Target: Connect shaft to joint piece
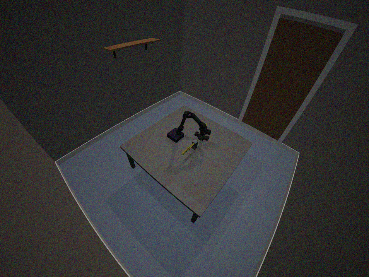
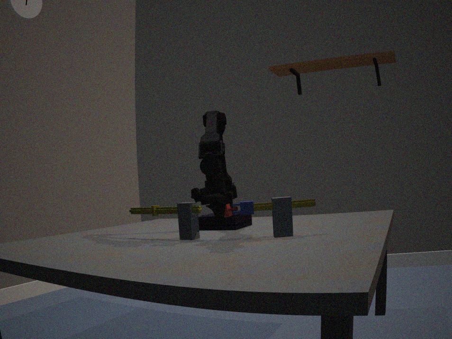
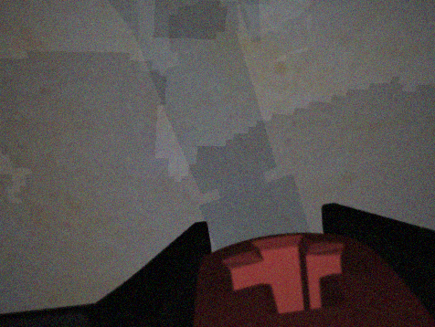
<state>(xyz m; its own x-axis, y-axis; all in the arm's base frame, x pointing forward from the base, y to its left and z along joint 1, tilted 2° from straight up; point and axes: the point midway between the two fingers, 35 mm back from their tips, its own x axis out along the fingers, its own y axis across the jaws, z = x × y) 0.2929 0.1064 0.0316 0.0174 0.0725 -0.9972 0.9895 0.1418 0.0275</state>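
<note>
Now: the red joint piece 10 mm to the left of my gripper tip and 40 mm above it.
</note>
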